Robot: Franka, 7 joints.
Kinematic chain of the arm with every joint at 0, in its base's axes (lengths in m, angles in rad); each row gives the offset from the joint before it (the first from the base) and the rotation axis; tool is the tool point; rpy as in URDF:
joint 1: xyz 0 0 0.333 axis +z
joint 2: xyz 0 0 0 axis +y
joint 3: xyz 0 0 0.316 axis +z
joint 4: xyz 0.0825 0 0 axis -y
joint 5: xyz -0.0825 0 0.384 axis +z
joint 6: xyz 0 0 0 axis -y
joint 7: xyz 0.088 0 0 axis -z
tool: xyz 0 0 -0.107 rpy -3.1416 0 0
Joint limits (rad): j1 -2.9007..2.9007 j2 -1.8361..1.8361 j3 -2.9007..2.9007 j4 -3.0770..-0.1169 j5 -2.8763..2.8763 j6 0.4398..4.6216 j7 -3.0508..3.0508
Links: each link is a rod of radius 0.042 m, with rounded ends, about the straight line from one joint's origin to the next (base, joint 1, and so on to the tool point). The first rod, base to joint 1, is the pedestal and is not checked.
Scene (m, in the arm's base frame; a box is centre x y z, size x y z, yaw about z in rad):
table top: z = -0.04
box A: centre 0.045 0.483 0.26 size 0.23 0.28 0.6 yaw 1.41
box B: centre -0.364 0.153 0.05 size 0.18 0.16 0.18 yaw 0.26
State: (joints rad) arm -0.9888 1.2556 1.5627 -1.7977 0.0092 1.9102 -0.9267
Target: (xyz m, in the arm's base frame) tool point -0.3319 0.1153 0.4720
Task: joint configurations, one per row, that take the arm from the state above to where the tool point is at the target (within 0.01 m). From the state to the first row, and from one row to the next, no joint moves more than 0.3 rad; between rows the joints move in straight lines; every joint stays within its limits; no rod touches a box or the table.
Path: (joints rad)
1: -0.7892 1.1953 1.8097 -1.7750 0.0611 1.9160 -1.0601
2: -0.5896 1.1350 2.0567 -1.7522 0.1131 1.9217 -1.1935
3: -0.3900 1.0748 2.3036 -1.7295 0.1650 1.9275 -1.3268
4: -0.1989 0.9480 2.4026 -1.9966 0.1808 1.8871 -1.1935
5: -0.0077 0.8213 2.5015 -2.2636 0.1967 1.8468 -1.0601
6: 0.1834 0.6945 2.6004 -2.5307 0.2125 1.8065 -0.9267

